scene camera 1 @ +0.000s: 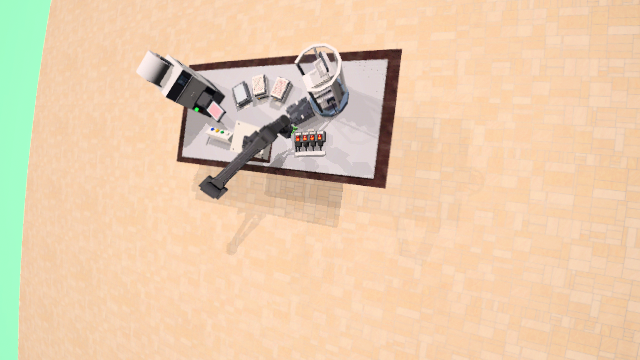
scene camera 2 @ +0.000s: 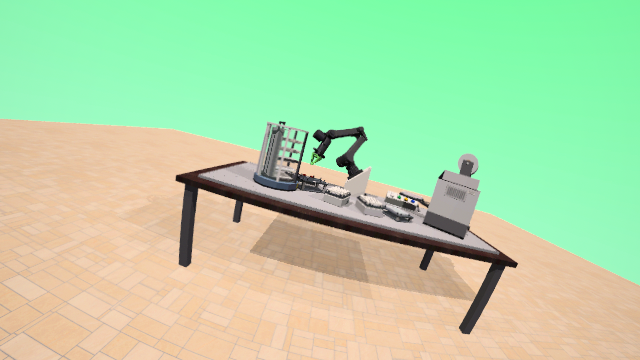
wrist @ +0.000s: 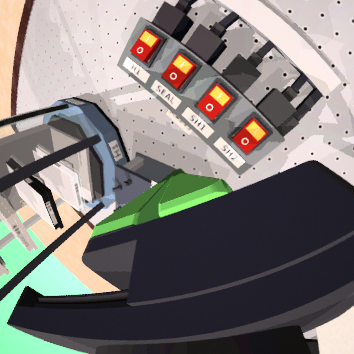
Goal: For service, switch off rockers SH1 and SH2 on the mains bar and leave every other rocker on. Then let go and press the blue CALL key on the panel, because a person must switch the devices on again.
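Scene:
There is a round wire rack here, and on the rack (wrist: 76,131) and (scene camera 1: 324,111) are the same spot.

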